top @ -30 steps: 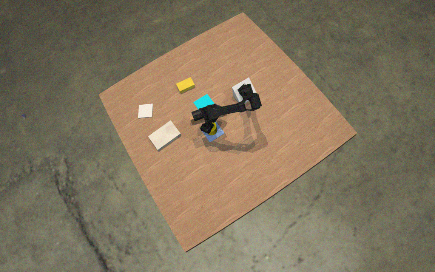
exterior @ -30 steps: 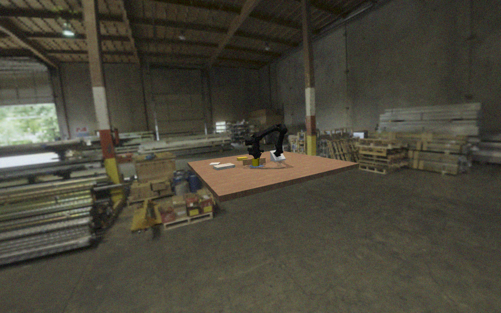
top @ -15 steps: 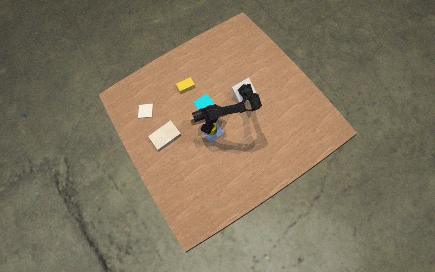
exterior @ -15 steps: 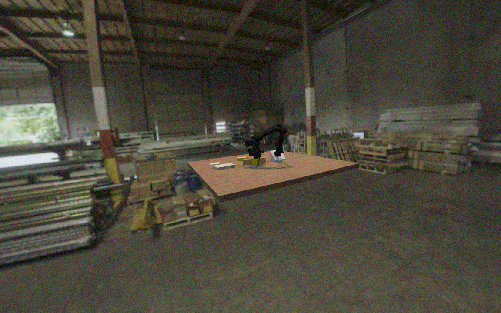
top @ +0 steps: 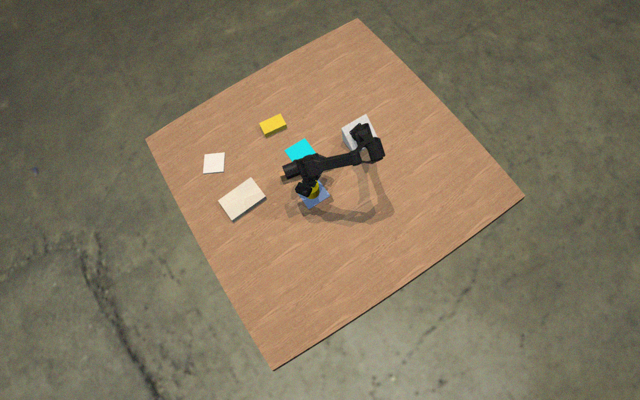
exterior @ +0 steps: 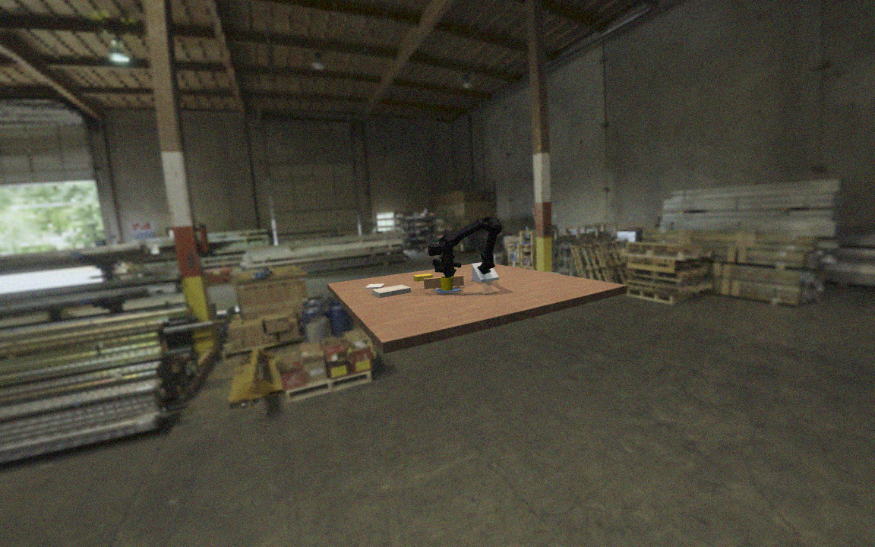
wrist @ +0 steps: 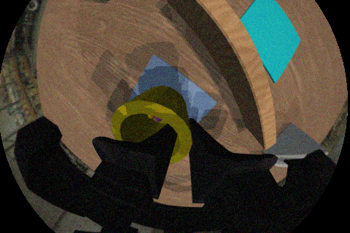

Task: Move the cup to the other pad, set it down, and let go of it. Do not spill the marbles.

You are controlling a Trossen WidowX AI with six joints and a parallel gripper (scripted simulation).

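My gripper tip is now 5 cm above the light blue pad, 2 cm short of it and 1 cm to the right of it. Also, from my gripper tip: cup (2 cm ahead, 1 cm to the left); cyan pad (17 cm to the right, 7 cm behind, 5 cm below); wooden bar (8 cm to the right, 2 cm below, 2 cm behind).
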